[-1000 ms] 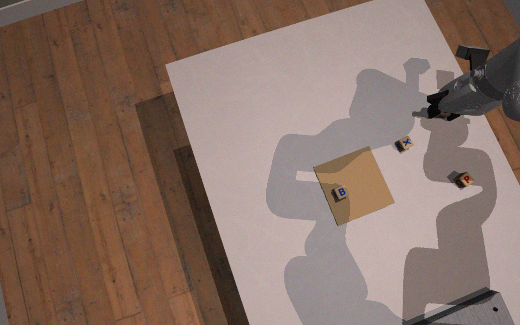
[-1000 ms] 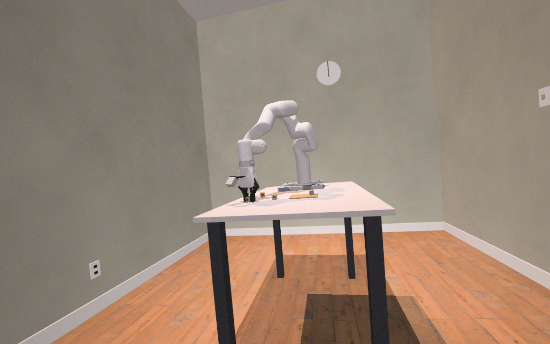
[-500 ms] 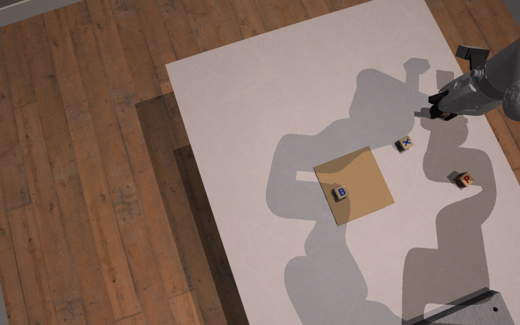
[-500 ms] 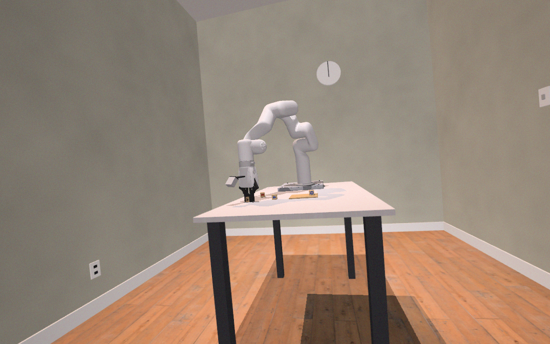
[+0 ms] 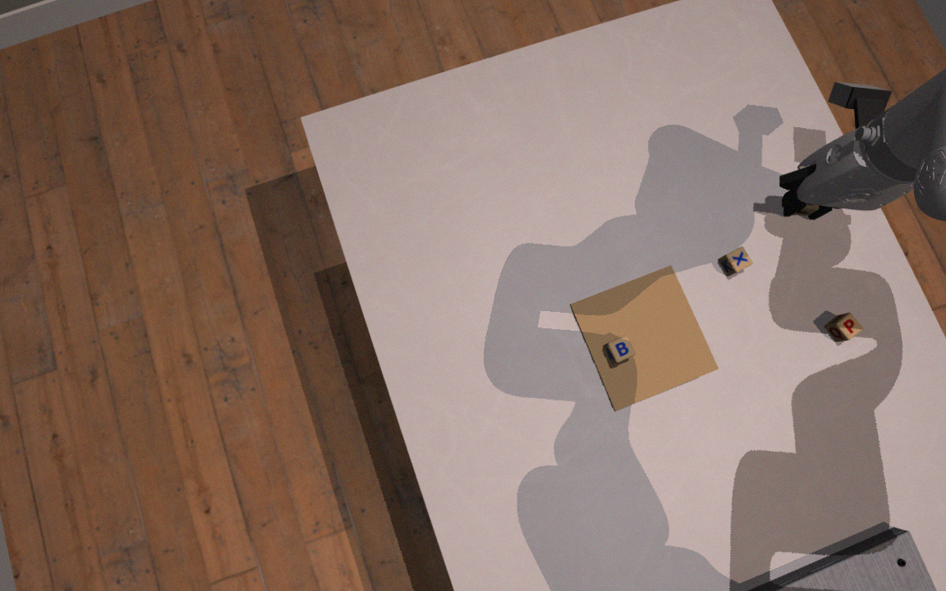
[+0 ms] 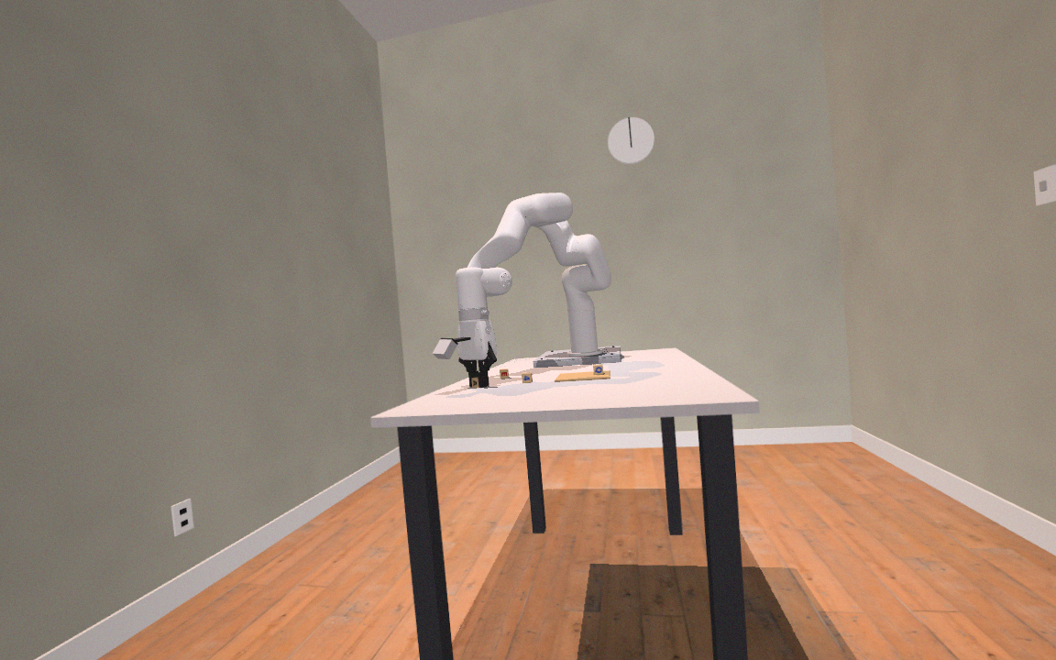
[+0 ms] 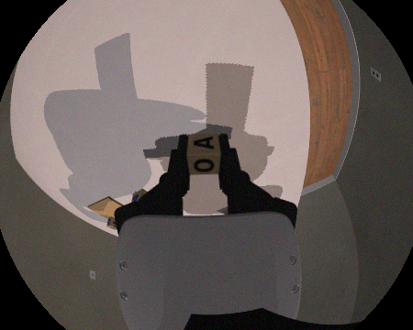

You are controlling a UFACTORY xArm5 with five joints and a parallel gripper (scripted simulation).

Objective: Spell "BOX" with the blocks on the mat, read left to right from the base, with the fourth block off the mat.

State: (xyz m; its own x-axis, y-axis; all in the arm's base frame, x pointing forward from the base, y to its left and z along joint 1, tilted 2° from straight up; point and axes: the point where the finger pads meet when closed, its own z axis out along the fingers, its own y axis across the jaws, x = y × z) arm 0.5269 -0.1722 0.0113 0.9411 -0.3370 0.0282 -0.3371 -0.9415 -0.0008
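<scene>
My gripper is now 25 cm to the right of the tan mat, 12 cm past it and 2 cm above it.
</scene>
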